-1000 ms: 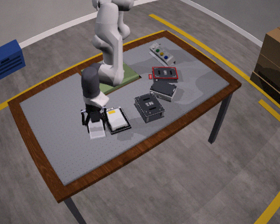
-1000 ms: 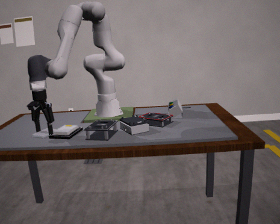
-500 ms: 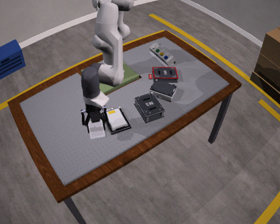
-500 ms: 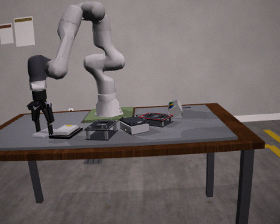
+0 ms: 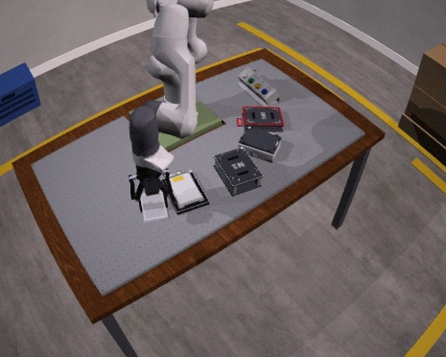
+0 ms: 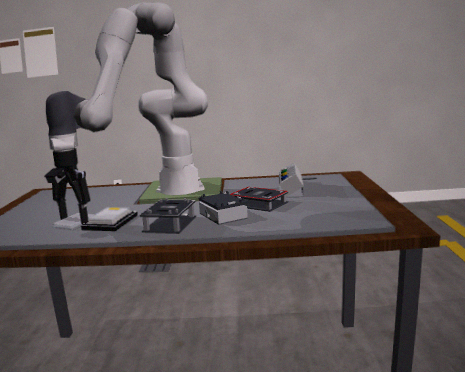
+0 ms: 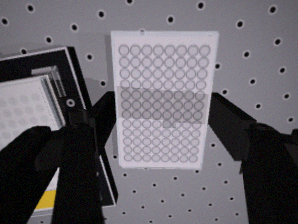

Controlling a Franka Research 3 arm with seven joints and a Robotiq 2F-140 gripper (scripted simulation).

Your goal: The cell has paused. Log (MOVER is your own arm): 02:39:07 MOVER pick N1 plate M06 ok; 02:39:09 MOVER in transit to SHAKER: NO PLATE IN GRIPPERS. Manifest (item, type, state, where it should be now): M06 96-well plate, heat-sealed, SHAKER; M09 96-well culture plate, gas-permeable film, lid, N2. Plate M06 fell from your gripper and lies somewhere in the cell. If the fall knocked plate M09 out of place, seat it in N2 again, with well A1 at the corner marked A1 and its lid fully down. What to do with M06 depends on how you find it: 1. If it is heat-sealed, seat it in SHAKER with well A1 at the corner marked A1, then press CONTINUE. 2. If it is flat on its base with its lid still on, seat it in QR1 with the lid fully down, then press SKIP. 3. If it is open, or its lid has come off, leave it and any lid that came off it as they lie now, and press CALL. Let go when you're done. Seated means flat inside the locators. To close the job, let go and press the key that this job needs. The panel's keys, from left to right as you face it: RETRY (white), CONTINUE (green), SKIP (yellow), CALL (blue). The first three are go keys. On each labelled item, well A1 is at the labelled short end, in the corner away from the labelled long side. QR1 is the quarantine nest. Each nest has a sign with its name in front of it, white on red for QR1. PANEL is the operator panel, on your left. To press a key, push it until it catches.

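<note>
The dark nest N1 lies 330 mm to the left of my hand, 60 mm ahead of it and 20 mm above it. From my hand the other things lie so: blue call key (710 mm to the left, 220 mm behind, 40 mm above); heat-sealed plate (20 mm below); yellow skip key (710 mm to the left, 270 mm behind, 40 mm above).
</note>
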